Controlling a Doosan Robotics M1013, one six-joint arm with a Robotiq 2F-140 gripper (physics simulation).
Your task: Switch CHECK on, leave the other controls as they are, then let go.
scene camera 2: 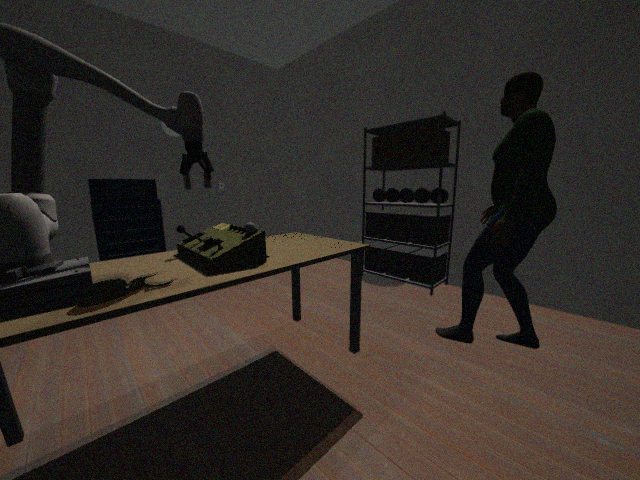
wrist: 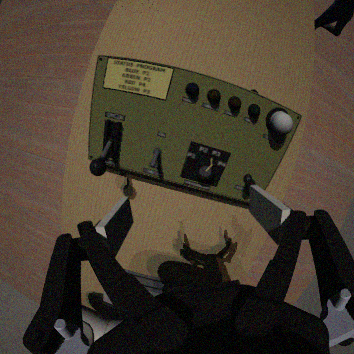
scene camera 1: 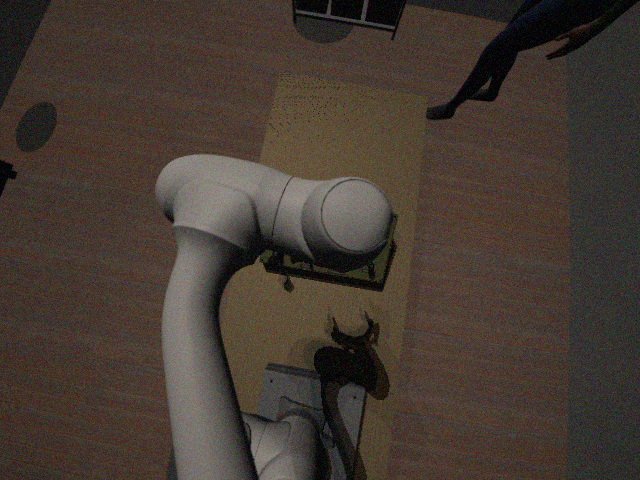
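Where they show: gripper, fingertip midpoint: (scene camera 2: 197,188) (wrist: 190,204); arm's base, link origin: (scene camera 2: 26,273) (scene camera 1: 297,427).
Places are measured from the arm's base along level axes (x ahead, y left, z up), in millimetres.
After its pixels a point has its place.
Note:
A green control panel (scene camera 1: 381,264) @[x 653, y -152, z 14 mm] (scene camera 2: 240,254) @[x 712, y -167, z -12 mm] (wrist: 137,135) @[x 643, y 193, z 23 mm] stands on the table. In the wrist view it bears a toggle switch (wrist: 156,158) @[x 609, y 129, z 39 mm] at lower middle and a smaller dark-tipped toggle (wrist: 248,180) @[x 643, y -95, z 47 mm] at lower right; their labels are too blurred to tell which is CHECK. A black-ball lever (wrist: 98,166) @[x 556, y 240, z 90 mm] sits at the near end of its slot. A rotary dial (wrist: 205,170) @[x 625, y 14, z 46 mm] points up and right. Several dark round caps and a white knob (wrist: 281,121) @[x 790, y -85, z 114 mm] are along the far side. My gripper (scene camera 2: 197,186) @[x 612, y 65, z 280 mm] (wrist: 190,204) @[x 612, y 65, z 280 mm] is open and empty, above the panel's near side; the arm hides it in scene camera 1.
The wooden table (scene camera 1: 351,129) @[x 1247, y 107, z -72 mm] (scene camera 2: 310,249) @[x 1165, y -76, z -72 mm] (wrist: 210,35) @[x 1020, y 124, z -72 mm] carries the panel and the arm's grey base plate (scene camera 1: 294,384) @[x 140, y 53, z 6 mm]. A person (scene camera 1: 491,62) (scene camera 2: 522,175) stands beyond the table. A shelf rack (scene camera 2: 364,191) is at the back wall. The arm's shadow falls on the table.

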